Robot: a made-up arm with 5 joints.
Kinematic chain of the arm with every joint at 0, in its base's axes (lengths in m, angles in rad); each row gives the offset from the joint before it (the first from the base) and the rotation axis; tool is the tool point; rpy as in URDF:
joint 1: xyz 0.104 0 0.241 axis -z
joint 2: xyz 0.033 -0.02 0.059 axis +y
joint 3: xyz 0.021 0 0.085 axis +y
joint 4: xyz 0.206 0 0.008 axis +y
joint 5: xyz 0.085 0.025 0 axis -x
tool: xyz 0 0 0 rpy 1.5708 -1.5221 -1.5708
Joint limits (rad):
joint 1: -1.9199..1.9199
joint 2: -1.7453..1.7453
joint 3: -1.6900..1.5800
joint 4: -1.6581..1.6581
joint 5: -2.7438..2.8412
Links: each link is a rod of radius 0.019 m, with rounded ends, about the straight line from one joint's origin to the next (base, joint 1, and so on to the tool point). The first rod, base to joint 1, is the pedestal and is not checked.
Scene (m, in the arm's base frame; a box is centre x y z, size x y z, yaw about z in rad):
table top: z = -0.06
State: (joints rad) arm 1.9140 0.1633 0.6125 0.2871 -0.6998
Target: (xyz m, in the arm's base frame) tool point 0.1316 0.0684 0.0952
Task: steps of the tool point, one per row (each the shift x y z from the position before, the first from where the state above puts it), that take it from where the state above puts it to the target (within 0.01 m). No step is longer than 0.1 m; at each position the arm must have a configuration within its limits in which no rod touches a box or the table.
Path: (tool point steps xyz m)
1: 0.0247 0.0653 -0.0676
2: 0.0297 0.0826 -0.0363
3: 0.0301 0.0879 -0.0013
4: 0.0264 0.0806 0.0328

